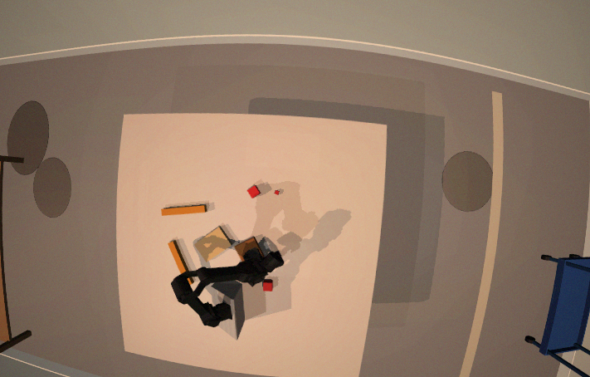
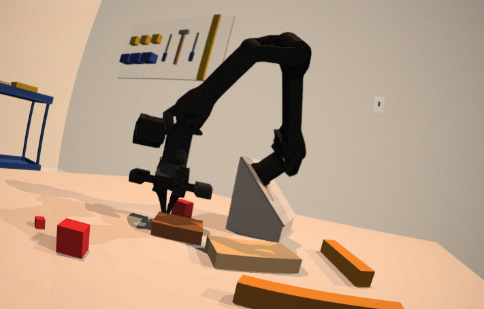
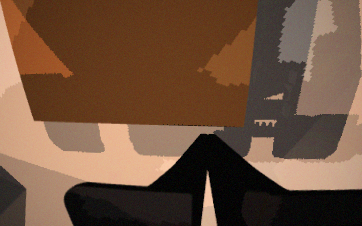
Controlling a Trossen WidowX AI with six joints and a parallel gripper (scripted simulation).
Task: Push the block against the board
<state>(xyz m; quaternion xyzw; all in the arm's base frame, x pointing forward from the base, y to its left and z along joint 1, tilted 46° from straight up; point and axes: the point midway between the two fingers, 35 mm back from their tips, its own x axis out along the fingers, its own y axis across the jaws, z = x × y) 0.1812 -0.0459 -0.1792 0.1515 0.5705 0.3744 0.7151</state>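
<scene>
Right now my gripper tip is 6 cm to the right of the square block, 5 cm short of it and 1 cm below it. Round my gripper tip: tiny red cube 30 cm ahead, 9 cm to the right.
</scene>
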